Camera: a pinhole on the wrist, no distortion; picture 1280 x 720 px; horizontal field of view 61.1 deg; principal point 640.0 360.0 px. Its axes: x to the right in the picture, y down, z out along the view. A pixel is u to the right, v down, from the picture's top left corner.
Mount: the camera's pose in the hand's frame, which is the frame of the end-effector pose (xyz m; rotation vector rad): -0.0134 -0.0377 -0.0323 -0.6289 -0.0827 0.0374
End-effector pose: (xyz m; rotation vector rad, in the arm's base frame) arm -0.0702 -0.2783 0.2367 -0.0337 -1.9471 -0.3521
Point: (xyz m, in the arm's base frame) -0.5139 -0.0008 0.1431
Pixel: 865.0 48.1
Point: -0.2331 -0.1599 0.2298
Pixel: 990.2 224.9
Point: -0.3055 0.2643 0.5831
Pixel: outside the picture
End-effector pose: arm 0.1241 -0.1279 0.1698 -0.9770 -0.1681 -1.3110
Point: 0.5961 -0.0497 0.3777
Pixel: 1232.0 424.3
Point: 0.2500 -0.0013 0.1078
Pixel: 338.1 667.2
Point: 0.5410 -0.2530 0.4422
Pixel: outside the picture
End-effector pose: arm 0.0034 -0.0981 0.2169 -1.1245 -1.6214 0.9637
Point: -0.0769 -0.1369 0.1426
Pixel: 538.0 242.9
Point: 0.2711 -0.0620 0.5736
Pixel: behind the camera
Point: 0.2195 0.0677 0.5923
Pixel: behind the camera
